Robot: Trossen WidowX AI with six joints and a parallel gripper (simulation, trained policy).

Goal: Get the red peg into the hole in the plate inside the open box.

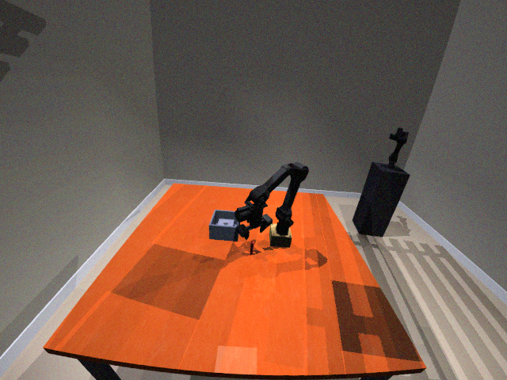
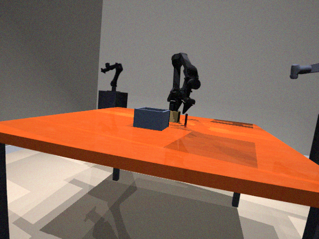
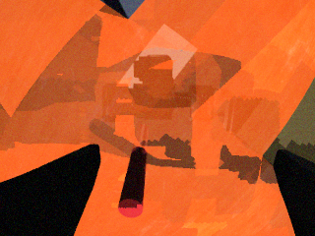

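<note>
Now: gripper tip 5 cm to the right of the red peg and 4 cm above it. From my gripper tip the other things lie so: pale plate: 18 cm ahead, 10 cm to the right, 4 cm below; then blue-grey box: 18 cm ahead, 10 cm to the right, 6 cm below.
</note>
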